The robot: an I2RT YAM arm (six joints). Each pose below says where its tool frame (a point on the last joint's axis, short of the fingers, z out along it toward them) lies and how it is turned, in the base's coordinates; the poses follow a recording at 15 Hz.
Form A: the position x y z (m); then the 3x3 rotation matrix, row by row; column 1 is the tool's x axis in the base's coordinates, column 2 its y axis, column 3 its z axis. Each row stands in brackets.
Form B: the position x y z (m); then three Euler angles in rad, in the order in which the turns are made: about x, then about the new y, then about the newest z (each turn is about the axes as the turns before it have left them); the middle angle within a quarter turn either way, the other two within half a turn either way. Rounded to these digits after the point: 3 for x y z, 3 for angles.
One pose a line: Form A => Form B
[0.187 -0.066 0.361], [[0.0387 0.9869 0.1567], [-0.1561 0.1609 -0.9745], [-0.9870 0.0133 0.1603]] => 0.187 -0.066 0.361 1.408 0.157 -1.532
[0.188 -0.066 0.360], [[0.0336 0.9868 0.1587], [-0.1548 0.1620 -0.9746], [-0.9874 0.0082 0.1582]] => 0.188 -0.066 0.360 1.410 0.159 -1.537
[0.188 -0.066 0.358], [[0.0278 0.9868 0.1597], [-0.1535 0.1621 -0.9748], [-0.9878 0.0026 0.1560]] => 0.188 -0.066 0.358 1.412 0.160 -1.543
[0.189 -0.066 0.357], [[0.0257 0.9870 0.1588], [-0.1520 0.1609 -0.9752], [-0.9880 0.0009 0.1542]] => 0.189 -0.066 0.357 1.414 0.159 -1.545
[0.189 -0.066 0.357], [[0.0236 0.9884 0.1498], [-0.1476 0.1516 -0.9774], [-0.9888 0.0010 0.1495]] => 0.189 -0.066 0.357 1.419 0.150 -1.547
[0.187 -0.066 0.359], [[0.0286 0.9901 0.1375], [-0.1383 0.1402 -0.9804], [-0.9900 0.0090 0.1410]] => 0.187 -0.066 0.359 1.428 0.138 -1.542
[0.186 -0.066 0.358], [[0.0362 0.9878 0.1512], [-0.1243 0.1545 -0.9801], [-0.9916 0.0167 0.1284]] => 0.186 -0.066 0.358 1.441 0.152 -1.534
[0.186 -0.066 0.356], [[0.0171 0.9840 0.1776], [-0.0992 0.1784 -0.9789], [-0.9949 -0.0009 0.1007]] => 0.186 -0.066 0.356 1.468 0.179 -1.553
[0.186 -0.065 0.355], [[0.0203 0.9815 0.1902], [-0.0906 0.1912 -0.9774], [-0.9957 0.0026 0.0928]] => 0.186 -0.065 0.355 1.476 0.191 -1.550
